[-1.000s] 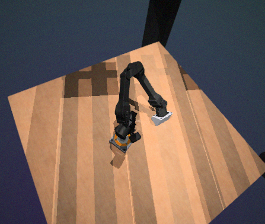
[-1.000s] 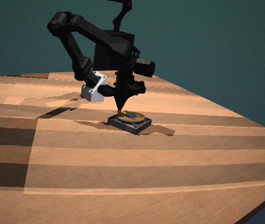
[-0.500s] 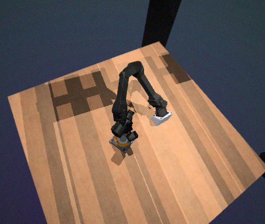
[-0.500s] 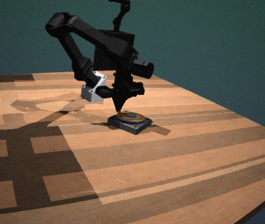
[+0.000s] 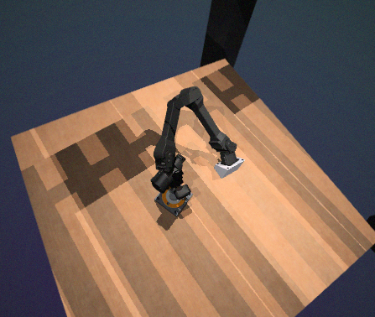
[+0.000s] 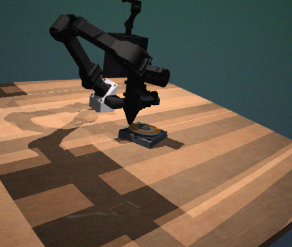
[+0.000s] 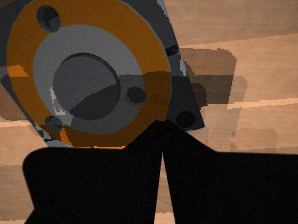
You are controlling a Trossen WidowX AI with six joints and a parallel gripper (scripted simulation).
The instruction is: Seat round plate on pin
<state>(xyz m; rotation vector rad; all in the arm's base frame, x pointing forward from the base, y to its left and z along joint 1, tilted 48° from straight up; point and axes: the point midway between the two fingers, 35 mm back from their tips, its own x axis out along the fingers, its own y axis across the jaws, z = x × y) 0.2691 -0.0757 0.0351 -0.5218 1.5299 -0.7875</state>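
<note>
Right now my gripper tip is 40 mm to the right of the dark grey square base, 30 mm short of it and 20 mm above it.
</note>
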